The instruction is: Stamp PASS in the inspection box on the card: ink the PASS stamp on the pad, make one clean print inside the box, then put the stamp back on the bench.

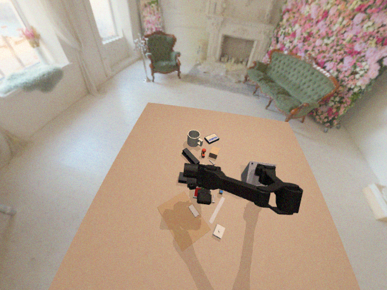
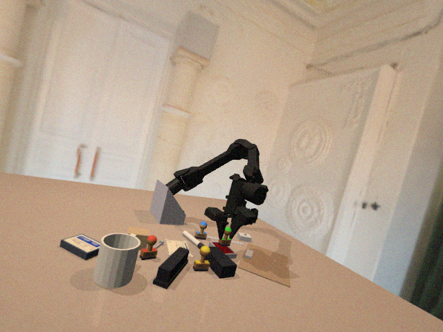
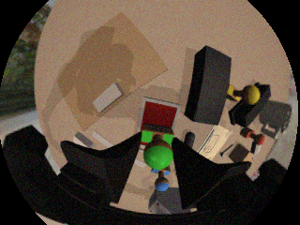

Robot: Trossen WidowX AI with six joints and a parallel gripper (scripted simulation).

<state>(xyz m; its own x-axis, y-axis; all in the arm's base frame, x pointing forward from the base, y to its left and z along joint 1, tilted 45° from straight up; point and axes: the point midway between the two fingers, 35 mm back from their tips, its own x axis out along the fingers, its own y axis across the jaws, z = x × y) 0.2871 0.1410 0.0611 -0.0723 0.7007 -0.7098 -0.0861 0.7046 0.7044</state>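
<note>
Now: the red ink pad 4 cm below my gripper tip. The rest, counted from my gripper tip: blue-knobbed stamp: 10 cm behind, 4 cm to the right, 3 cm below; green-knobbed stamp: right at my gripper tip; white marker: 8 cm to the right, 5 cm behind, 4 cm below.
</note>
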